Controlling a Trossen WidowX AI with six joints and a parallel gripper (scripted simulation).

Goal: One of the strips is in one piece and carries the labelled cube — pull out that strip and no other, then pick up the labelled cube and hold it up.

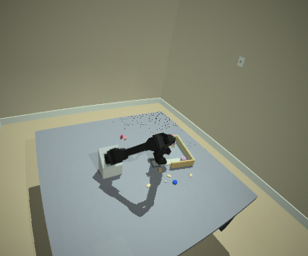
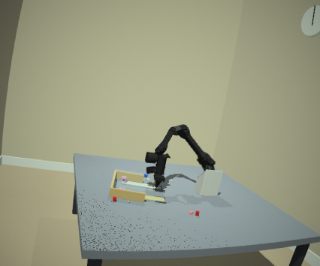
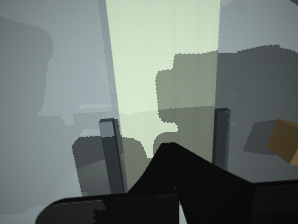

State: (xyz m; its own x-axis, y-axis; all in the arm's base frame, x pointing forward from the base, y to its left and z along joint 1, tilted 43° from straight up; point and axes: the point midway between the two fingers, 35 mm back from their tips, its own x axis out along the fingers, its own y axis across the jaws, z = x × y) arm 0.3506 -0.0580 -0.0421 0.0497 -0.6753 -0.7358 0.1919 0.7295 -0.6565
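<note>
The pale green strip lies 100 mm ahead of my gripper tip and 20 mm to the right of it. Also, from my gripper tip: blue piece (210 mm to the right, 30 mm ahead).
</note>
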